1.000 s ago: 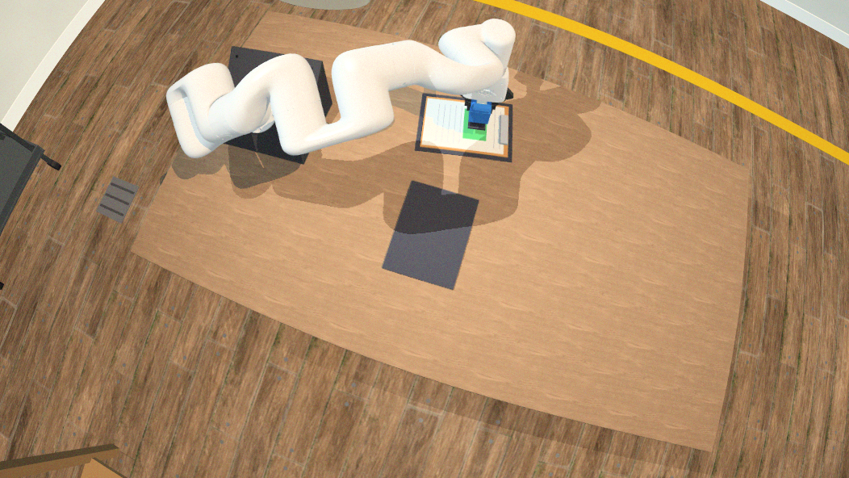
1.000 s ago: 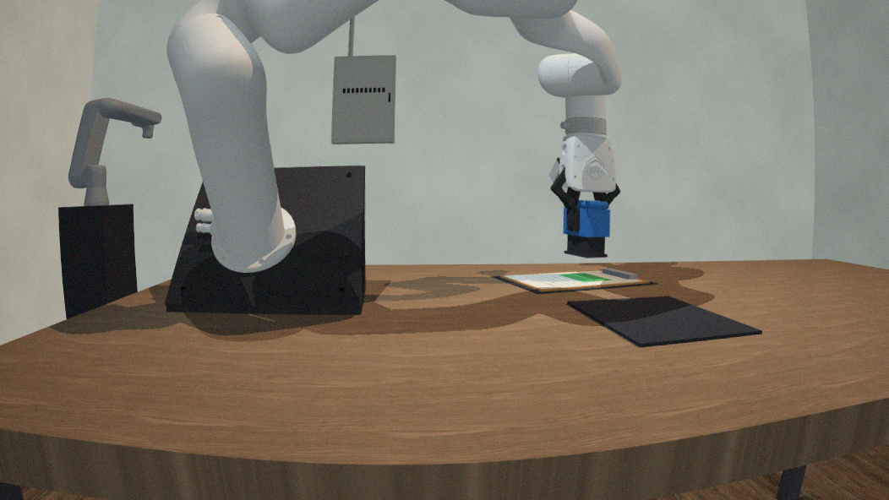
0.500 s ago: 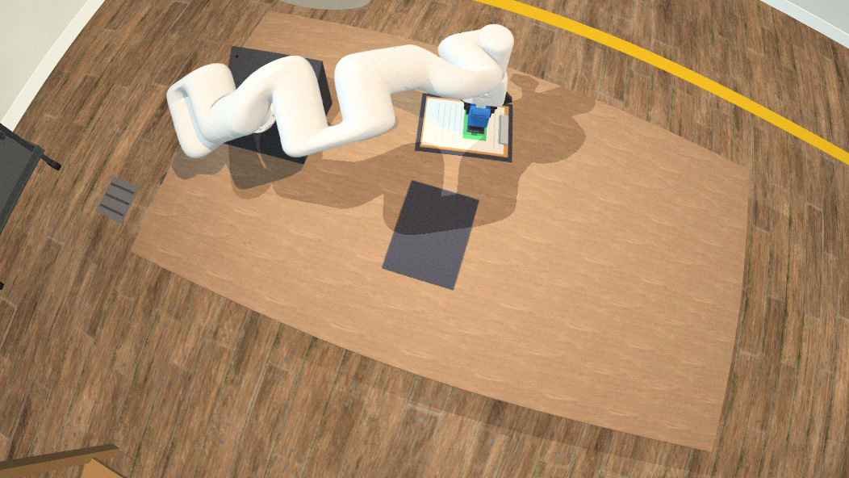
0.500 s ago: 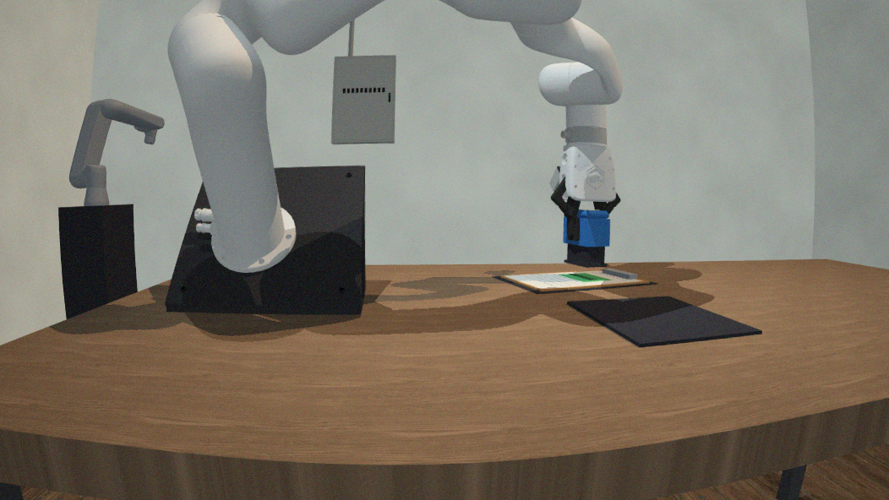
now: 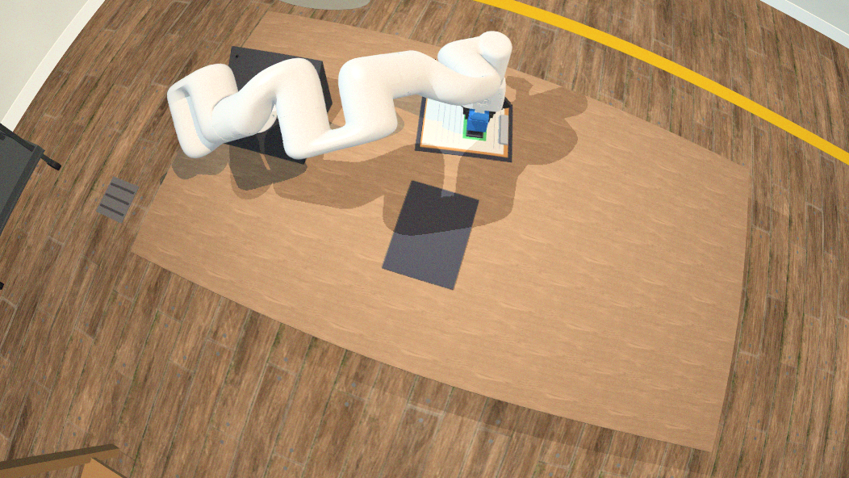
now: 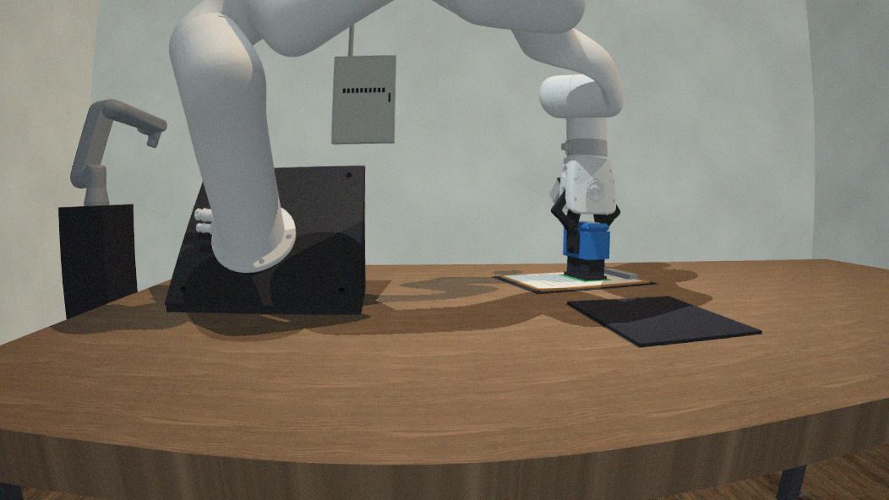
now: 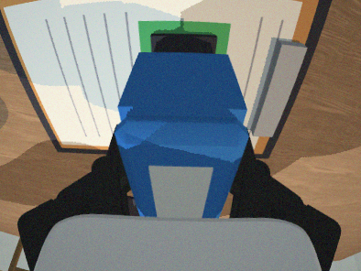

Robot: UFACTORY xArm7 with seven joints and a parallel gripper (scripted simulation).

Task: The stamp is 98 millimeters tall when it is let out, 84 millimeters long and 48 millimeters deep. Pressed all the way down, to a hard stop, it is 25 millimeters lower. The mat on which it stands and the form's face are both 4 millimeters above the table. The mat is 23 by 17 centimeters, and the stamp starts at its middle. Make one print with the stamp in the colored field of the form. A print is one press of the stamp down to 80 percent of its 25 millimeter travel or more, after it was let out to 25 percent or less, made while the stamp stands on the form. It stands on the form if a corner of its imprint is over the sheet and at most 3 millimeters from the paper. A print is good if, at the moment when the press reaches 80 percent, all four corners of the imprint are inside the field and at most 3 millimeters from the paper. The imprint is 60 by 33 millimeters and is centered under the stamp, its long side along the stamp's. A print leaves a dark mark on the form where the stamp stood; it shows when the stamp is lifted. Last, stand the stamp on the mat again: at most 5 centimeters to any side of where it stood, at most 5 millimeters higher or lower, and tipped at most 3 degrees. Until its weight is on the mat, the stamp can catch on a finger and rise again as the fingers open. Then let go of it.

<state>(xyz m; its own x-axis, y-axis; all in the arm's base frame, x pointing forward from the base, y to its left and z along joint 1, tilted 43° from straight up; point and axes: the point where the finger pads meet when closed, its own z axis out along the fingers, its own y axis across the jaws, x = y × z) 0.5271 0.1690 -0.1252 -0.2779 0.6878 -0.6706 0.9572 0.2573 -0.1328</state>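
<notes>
My hand is 1 cm past the form, 1 cm to the left of it and 6 cm above it. Round my hand: dark mat 1 cm ahead, 32 cm to the right, 7 cm below; then blue stamp 2 cm below.
</notes>
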